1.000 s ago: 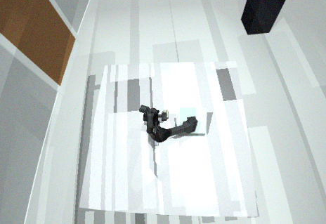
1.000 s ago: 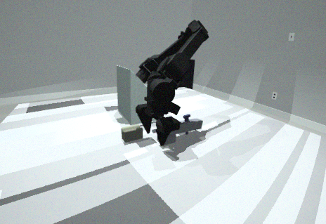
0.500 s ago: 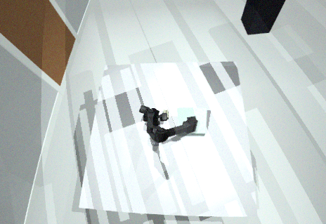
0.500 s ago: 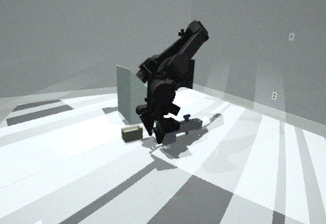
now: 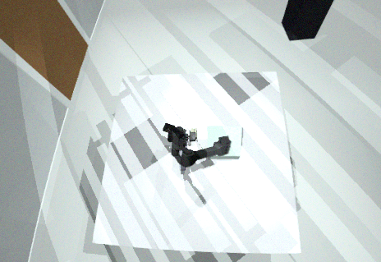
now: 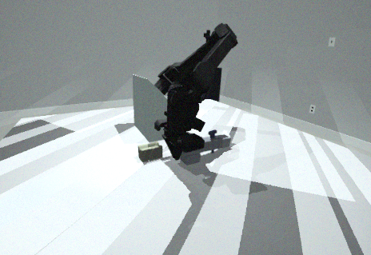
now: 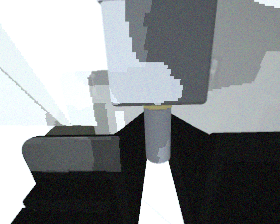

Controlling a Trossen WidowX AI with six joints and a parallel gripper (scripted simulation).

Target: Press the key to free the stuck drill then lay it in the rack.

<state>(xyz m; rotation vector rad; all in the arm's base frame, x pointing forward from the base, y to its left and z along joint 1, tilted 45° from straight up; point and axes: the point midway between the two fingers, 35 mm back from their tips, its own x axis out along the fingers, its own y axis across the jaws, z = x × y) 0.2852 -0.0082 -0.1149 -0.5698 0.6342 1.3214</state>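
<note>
Now: the drill 60 mm to the left of my gripper tip and 30 mm above it. Also, from my gripper tip: small blue key 140 mm to the left, 30 mm above, 10 mm ahead; rack 80 mm behind, 40 mm to the right; grey housing 110 mm to the left, 20 mm above, 10 mm ahead.
</note>
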